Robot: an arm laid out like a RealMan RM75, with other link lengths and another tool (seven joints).
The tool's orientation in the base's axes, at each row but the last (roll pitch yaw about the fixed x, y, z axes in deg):
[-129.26, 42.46, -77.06]
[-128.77, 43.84, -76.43]
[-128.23, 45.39, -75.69]
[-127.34, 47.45, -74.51]
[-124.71, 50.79, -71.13]
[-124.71, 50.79, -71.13]
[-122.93, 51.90, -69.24]
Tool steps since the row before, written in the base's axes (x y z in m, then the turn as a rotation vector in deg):
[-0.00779, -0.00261, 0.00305, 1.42, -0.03, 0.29]
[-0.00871, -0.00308, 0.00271, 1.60, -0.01, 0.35]
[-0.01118, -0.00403, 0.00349, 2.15, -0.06, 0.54]
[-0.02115, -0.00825, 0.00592, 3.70, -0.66, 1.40]
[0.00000, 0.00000, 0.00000, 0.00, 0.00, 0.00]
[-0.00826, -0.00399, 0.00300, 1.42, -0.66, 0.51]
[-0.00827, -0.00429, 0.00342, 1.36, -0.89, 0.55]
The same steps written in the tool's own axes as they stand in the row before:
[-0.00147, 0.00301, -0.00810, 0.06, -1.22, 0.78]
[-0.00119, 0.00372, -0.00880, 0.04, -1.38, 0.89]
[-0.00168, 0.00476, -0.01131, 0.03, -1.91, 1.13]
[-0.00280, 0.00917, -0.02141, 0.07, -3.76, 1.39]
[0.00000, 0.00000, 0.00000, 0.00, 0.00, 0.00]
[-0.00163, 0.00292, -0.00905, 0.29, -1.60, 0.27]
[-0.00202, 0.00255, -0.00938, 0.38, -1.67, 0.06]

